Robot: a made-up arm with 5 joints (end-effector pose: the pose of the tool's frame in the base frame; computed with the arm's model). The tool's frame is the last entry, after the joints.
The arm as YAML. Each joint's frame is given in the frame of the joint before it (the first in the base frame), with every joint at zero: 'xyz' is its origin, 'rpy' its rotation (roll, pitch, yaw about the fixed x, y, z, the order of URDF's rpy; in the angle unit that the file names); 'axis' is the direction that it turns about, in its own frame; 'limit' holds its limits. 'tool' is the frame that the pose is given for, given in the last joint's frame.
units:
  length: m
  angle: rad
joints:
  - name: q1
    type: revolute
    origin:
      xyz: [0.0, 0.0, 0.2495]
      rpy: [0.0, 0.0, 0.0]
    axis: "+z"
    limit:
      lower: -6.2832
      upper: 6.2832
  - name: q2
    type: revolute
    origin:
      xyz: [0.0, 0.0, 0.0]
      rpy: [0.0, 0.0, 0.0]
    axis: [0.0, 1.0, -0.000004]
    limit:
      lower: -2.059
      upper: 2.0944
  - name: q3
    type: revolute
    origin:
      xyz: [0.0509, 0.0, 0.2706]
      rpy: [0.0, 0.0, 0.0]
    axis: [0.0, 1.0, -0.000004]
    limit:
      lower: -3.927
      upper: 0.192
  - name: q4
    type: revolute
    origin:
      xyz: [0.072, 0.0, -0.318]
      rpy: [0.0, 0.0, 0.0]
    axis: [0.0, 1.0, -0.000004]
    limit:
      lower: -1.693
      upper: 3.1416
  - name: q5
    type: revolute
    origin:
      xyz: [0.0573, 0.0, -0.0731]
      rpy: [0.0, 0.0, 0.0]
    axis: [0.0, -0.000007, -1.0]
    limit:
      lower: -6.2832
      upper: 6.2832
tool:
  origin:
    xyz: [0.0, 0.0, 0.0]
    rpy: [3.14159, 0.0, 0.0]
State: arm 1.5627 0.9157 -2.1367 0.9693 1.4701
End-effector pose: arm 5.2 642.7 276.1 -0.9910 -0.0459 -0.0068 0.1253
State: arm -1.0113 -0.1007 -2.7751 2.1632 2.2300
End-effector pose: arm 68.3 -109.0 831.7 0.0467 0.9360 -0.2860 0.1996
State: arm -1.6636 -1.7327 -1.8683 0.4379 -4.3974
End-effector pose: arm 50.0 537.3 581.1 -0.0022 -0.0105 -0.9938 0.1109
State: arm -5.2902 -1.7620 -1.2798 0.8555 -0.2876
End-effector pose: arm -157.7 -241.8 660.6 -0.3686 -0.2746 -0.8334 0.3068
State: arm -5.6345 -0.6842 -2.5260 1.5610 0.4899
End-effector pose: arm -125.0 -94.7 866.5 -0.6767 -0.0538 -0.6185 0.3958
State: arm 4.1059 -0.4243 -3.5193 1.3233 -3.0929
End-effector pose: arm 203.4 293.3 778.3 0.2312 0.1139 -0.8449 0.4687
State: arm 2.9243 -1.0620 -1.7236 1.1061 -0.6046
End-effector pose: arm 99.3 -21.9 813.8 0.1285 -0.6552 -0.2974 0.6825
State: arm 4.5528 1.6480 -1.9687 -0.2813 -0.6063
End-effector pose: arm -83.1 -516.4 -129.0 0.8081 -0.5090 0.1161 0.2728
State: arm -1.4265 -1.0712 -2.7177 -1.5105 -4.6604
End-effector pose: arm -70.7 486.4 545.9 0.0407 -0.8805 -0.4700 0.0463
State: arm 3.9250 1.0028 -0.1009 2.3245 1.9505
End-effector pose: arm 0.2 0.2 176.2 -0.0234 -0.0354 0.9784 0.2023
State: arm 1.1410 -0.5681 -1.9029 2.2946 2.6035
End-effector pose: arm 44.9 98.0 737.0 -0.7414 0.6652 0.0261 0.0841
